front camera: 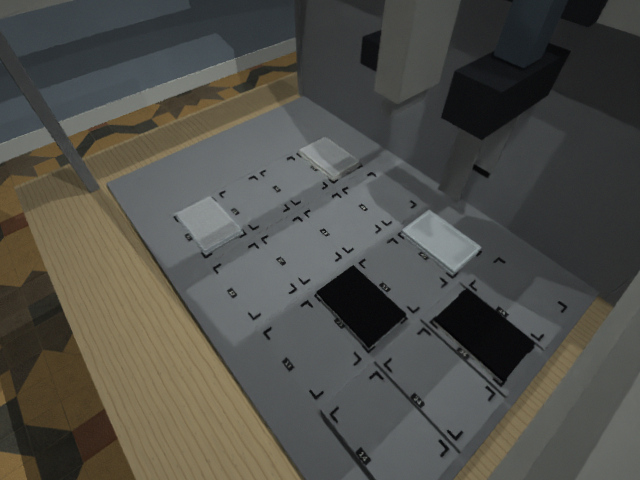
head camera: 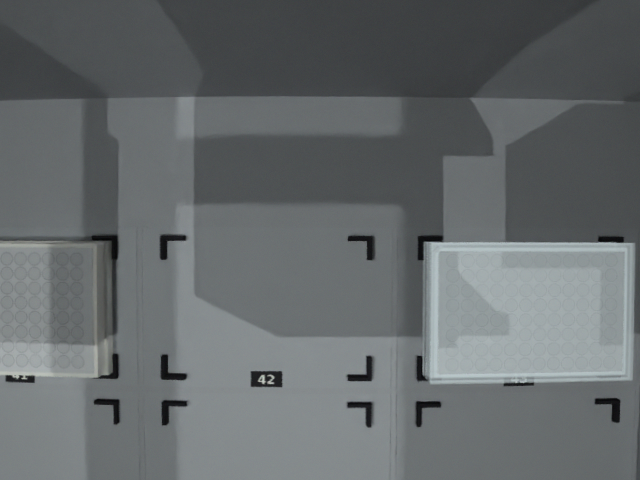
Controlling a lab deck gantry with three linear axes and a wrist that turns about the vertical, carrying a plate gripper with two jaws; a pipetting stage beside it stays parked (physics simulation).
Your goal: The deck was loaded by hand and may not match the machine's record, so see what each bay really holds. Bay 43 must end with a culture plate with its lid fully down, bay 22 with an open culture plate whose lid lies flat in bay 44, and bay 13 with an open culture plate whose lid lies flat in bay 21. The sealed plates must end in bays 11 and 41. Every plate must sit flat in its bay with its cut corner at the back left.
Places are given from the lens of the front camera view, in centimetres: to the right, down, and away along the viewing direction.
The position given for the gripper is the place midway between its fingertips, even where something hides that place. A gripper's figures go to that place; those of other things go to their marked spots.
gripper (front camera: 464, 182): 23, -9, 57
clear-rimmed plate (front camera: 207, 223): -22, -3, 70
black plate (front camera: 500, 346): 27, 16, 53
The marked spots on the black plate and the clear-rimmed plate are 56 cm apart.
